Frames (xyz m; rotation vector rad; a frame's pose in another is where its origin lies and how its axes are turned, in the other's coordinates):
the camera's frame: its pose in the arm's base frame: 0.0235 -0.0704 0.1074 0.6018 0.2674 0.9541
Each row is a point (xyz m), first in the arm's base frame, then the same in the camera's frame.
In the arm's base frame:
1: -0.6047 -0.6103 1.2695
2: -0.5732 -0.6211 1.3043
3: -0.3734 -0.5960 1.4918
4: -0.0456 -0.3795 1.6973
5: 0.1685 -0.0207 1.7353
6: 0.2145 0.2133 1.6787
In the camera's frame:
1: -0.7466 0.8808 0.8386
2: -0.7363 0.8752 0.8853
3: -0.5949 0.8602 1.1209
4: -0.2227 0.8512 1.3616
5: 0.1957 0.8824 1.3626
6: 0.4123 0.9187 1.2538

